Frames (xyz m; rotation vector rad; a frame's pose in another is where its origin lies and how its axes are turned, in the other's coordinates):
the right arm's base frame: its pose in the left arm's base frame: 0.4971 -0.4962 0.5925 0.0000 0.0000 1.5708
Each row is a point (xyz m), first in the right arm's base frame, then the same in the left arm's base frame.
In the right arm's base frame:
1: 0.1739 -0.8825 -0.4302
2: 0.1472 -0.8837 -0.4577
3: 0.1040 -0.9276 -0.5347
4: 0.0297 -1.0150 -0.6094
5: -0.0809 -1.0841 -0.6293
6: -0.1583 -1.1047 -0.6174
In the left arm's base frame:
1: 1.3796 -0.3223 0.1623
2: 1.3808 -0.3490 0.1348
3: 1.4247 -0.3922 0.0578
4: 1.5121 -0.4665 -0.0169
5: 1.5812 -0.5771 -0.0368
6: 1.6018 -0.6545 -0.0249

